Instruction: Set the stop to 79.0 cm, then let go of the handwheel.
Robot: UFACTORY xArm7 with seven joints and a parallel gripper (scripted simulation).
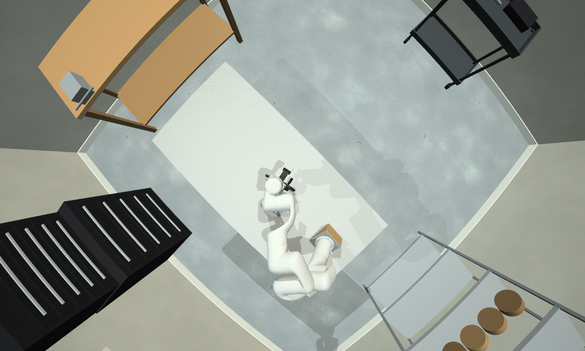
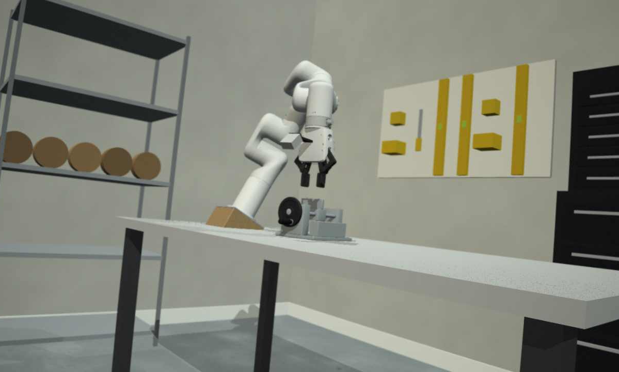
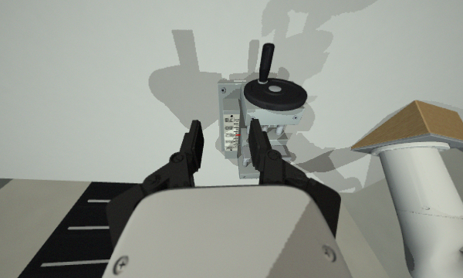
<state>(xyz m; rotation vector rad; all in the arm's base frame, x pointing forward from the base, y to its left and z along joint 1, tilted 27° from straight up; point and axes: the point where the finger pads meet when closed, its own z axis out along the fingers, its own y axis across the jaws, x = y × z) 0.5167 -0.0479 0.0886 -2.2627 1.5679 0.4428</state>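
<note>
Now: the black handwheel 12 cm below my hand, 5 cm behind it and 4 cm to the right of it.
</note>
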